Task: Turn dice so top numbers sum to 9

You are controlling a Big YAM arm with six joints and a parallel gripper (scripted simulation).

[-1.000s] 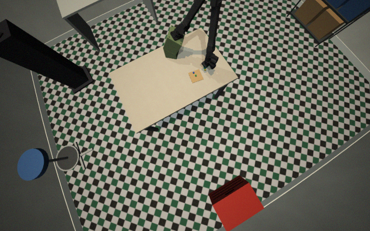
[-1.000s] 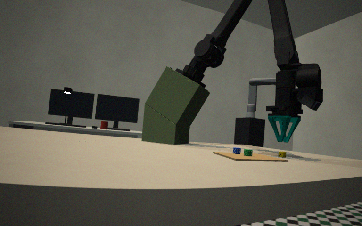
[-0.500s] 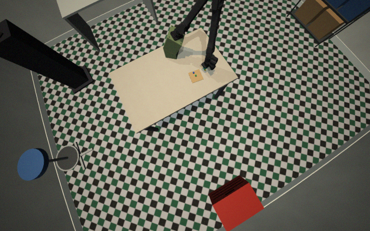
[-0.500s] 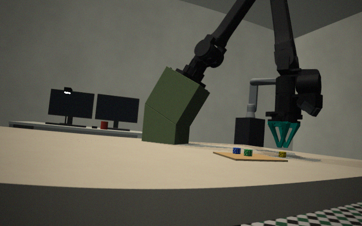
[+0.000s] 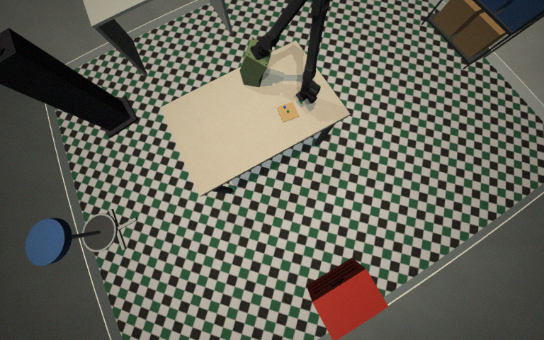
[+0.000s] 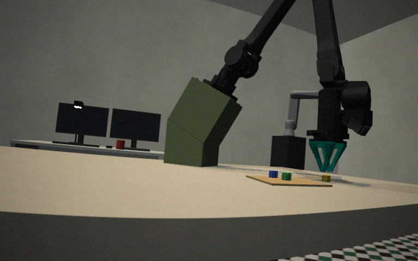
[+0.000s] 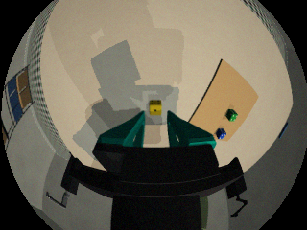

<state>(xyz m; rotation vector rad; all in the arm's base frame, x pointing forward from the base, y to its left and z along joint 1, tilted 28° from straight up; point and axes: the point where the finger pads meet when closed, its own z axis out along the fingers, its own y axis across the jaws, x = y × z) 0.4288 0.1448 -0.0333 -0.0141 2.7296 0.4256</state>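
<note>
The yellow die is 20 mm below my hand. Also, from my hand: blue die (50 mm behind, 130 mm to the right, 20 mm below); then green die (140 mm to the right, 20 mm below); then mat (140 mm to the right, 30 mm below).
</note>
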